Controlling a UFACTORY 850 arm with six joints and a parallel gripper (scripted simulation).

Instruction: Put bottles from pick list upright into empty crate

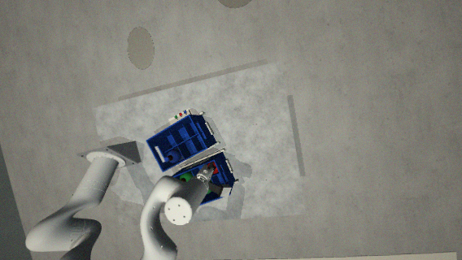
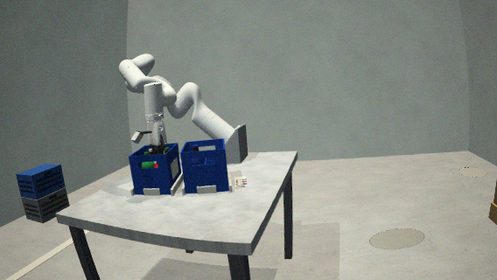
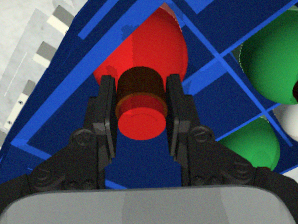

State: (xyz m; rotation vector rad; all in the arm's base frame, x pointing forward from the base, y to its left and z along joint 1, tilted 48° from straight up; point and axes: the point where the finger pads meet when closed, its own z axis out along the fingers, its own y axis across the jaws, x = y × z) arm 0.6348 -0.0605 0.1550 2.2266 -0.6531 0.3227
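The red-label bottle is 7 cm below my hand. From my hand the other things lie so: green-label bottle 17 cm behind, 7 cm below, 4 cm to the right; white-label bottle 15 cm behind, 12 cm to the right, 7 cm below; blue-label bottle 22 cm behind, 10 cm to the left, 7 cm below.
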